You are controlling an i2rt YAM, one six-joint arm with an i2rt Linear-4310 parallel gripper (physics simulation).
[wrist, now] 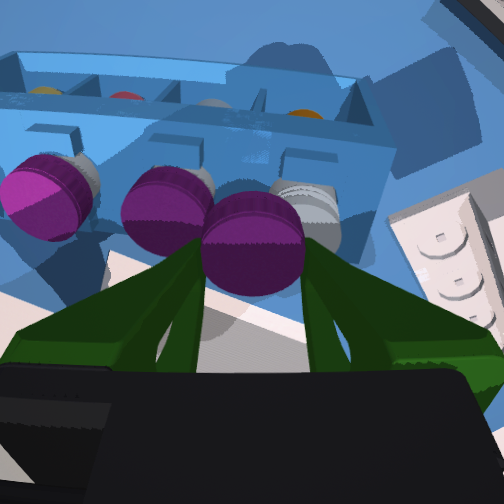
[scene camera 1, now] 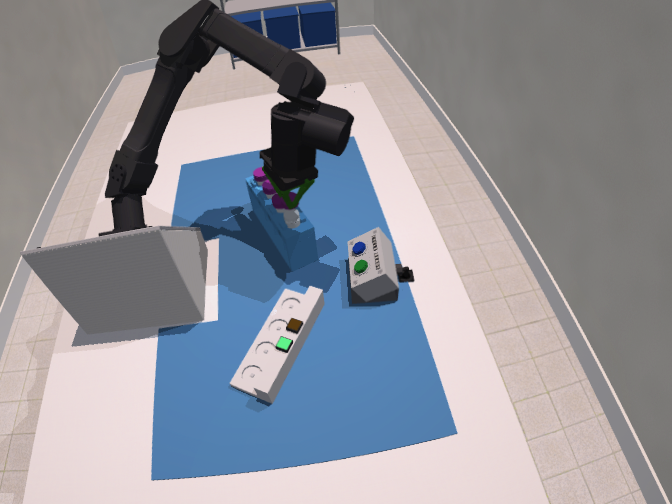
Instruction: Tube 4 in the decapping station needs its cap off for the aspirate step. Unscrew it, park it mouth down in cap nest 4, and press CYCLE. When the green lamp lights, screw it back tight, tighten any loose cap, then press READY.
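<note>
My gripper [wrist: 252, 250] is shut on a purple cap [wrist: 252, 242] between its green fingers. The cap hangs just above and slightly off a bare grey threaded tube mouth [wrist: 307, 210] at the near end of the blue decapping rack [scene camera 1: 282, 227]. Two other tubes in the rack wear purple caps [wrist: 162, 210] [wrist: 45, 197]. In the scene view the gripper [scene camera 1: 286, 203] sits over the white tube neck [scene camera 1: 292, 218]. The white cap nest block [scene camera 1: 276, 344] has empty round nests, a lit green lamp [scene camera 1: 283, 343] and a dark amber lamp [scene camera 1: 294, 324].
A grey button box [scene camera 1: 371, 265] with a blue button [scene camera 1: 358, 247] and a green button [scene camera 1: 360, 266] stands right of the rack, a small black part [scene camera 1: 404, 272] beside it. A large grey slanted panel [scene camera 1: 124, 276] stands at the left near the arm base.
</note>
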